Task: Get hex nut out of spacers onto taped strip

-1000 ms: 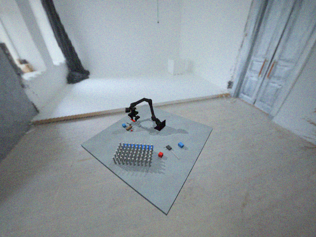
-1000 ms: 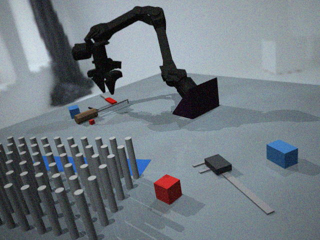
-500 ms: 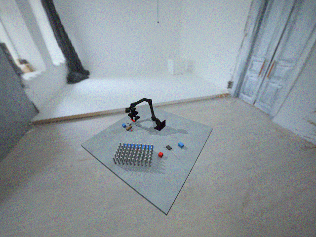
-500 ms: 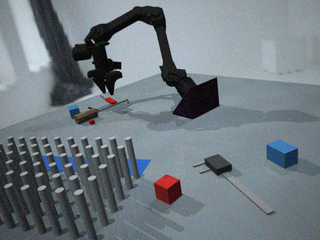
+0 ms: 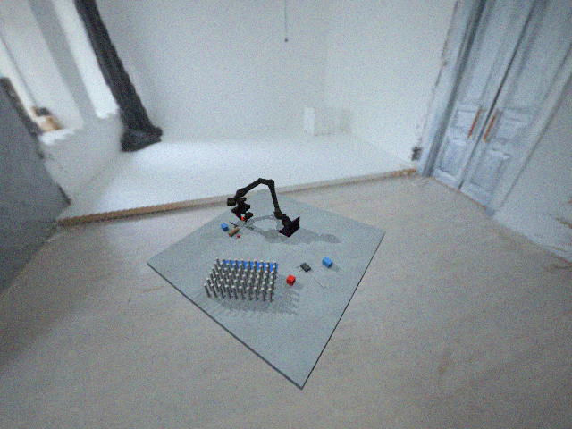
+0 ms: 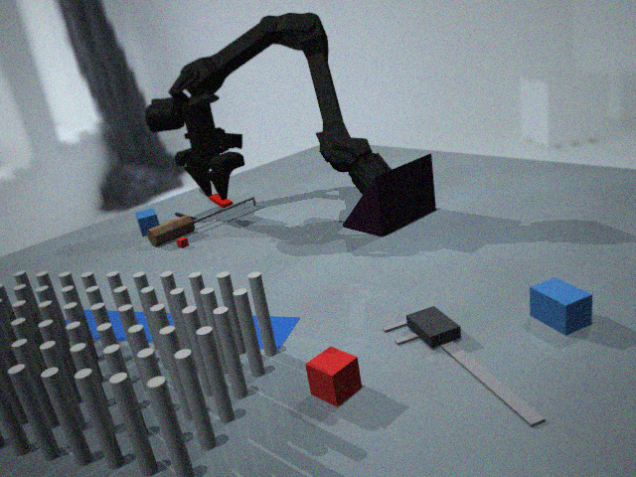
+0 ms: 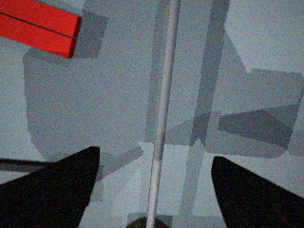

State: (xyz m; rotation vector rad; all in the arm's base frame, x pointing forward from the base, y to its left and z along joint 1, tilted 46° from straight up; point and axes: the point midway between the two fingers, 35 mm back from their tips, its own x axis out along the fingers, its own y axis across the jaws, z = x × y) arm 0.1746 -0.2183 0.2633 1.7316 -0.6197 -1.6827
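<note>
Right now my gripper tip is 130 mm short of the small red cube, 80 mm to the right of it and 40 mm above it. Also, from my gripper tip: red-handled tool 60 mm behind, 160 mm to the right, 40 mm below; then L-shaped piece 50 mm ahead, 60 mm to the right, 50 mm below; then blue taped strip 280 mm ahead, 370 mm to the left, 50 mm below.
</note>
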